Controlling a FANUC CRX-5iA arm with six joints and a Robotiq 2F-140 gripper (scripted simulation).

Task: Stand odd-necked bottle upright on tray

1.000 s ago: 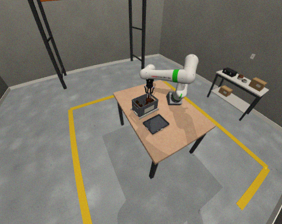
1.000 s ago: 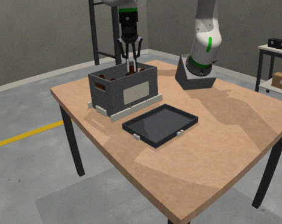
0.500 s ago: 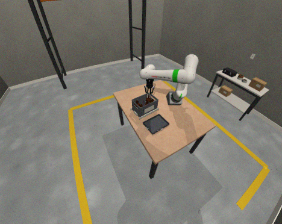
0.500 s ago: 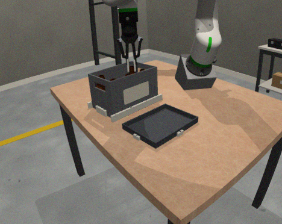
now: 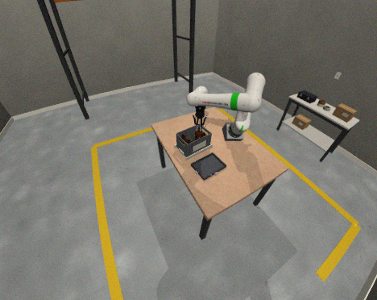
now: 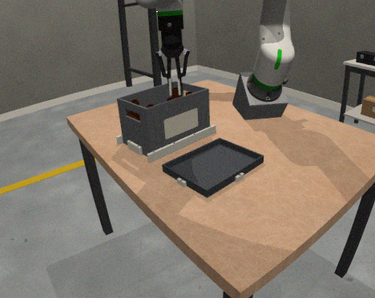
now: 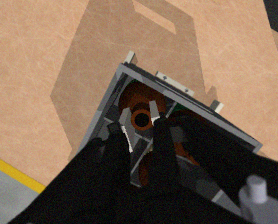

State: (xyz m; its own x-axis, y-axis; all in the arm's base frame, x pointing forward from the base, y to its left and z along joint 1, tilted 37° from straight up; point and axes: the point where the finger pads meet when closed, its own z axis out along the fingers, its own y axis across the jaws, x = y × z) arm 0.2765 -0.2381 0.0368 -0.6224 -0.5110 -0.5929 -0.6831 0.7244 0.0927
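Now: hand 8 cm above the bottle. Also, from my hand: dark tray (11 cm ahead, 32 cm to the left, 16 cm below); dark grey crate (9 cm ahead, 5 cm to the left, 9 cm below).
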